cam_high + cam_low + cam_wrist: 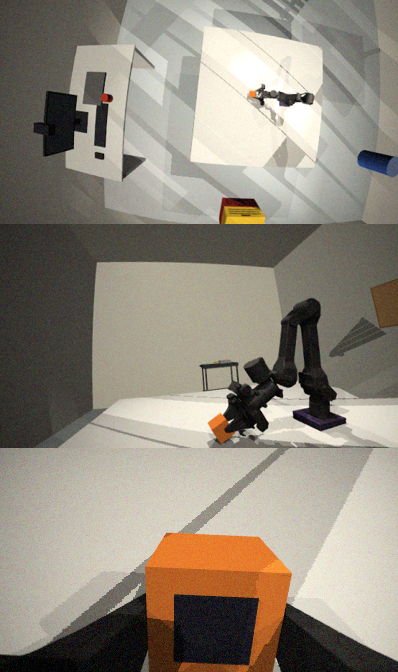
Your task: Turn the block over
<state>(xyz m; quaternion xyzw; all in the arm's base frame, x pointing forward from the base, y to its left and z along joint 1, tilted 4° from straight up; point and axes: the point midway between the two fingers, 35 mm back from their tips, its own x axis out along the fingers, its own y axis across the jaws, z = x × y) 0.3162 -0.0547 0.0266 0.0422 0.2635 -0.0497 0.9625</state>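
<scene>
My gripper tip is 10 mm past the orange block.
</scene>
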